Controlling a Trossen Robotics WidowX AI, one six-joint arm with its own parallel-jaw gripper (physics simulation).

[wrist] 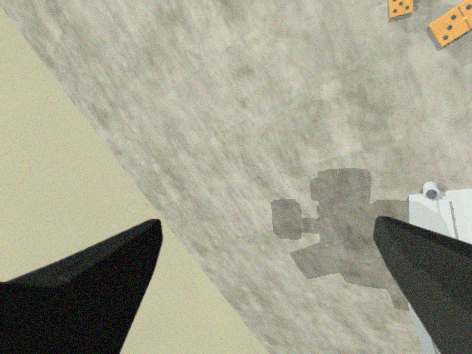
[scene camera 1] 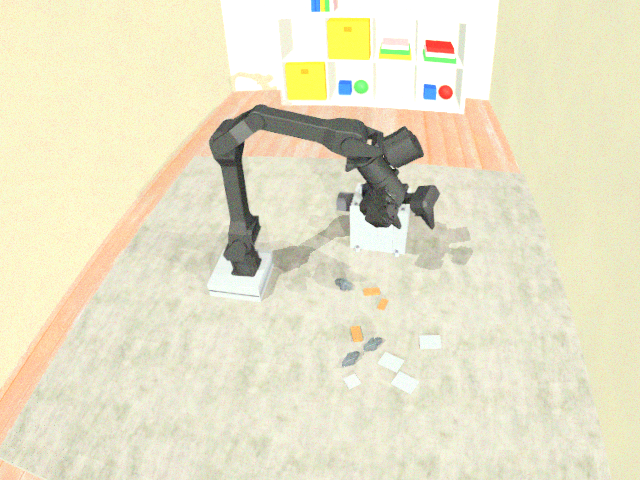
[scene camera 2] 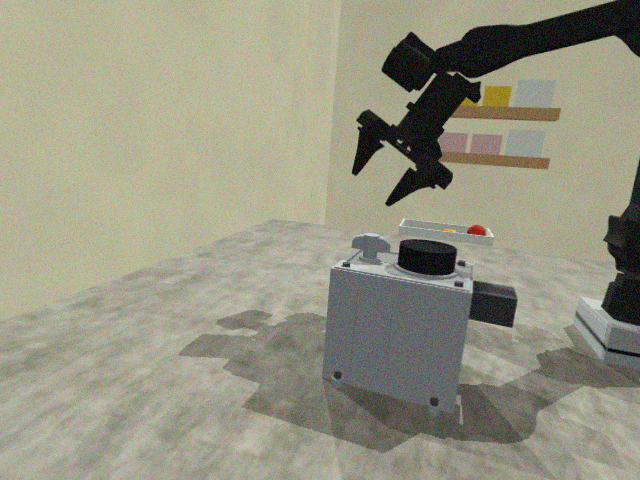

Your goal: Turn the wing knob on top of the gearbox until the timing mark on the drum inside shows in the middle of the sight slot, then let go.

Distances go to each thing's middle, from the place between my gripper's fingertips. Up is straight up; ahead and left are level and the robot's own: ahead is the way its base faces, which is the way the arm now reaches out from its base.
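Scene:
Small grey wing knob (scene camera 2: 370,243), my hand 200 mm to the right of it, 50 mm past it, 70 mm above it. Gearbox (scene camera 2: 397,327), from my hand 200 mm to the left, 120 mm behind, 120 mm below.

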